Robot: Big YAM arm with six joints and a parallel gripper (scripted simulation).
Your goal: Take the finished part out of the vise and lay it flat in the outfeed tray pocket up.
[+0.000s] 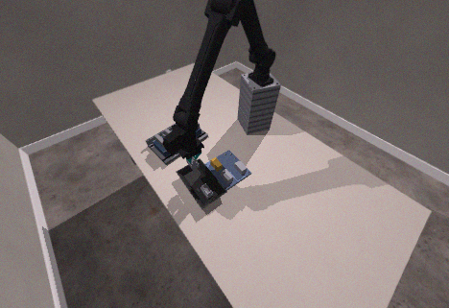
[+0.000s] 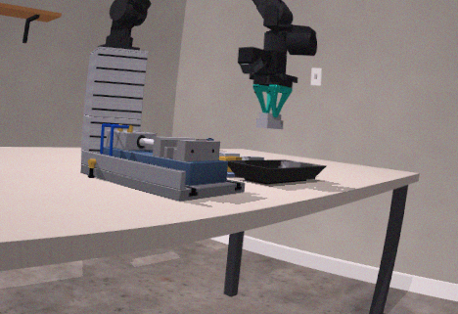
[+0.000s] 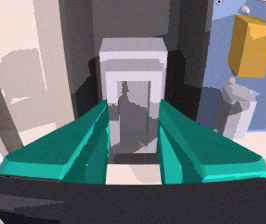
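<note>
My gripper is now 130 mm past the yellow block and 140 mm above it. The rest, counted from my hand: blue fixture plate 170 mm behind, 40 mm to the left, 160 mm below.
</note>
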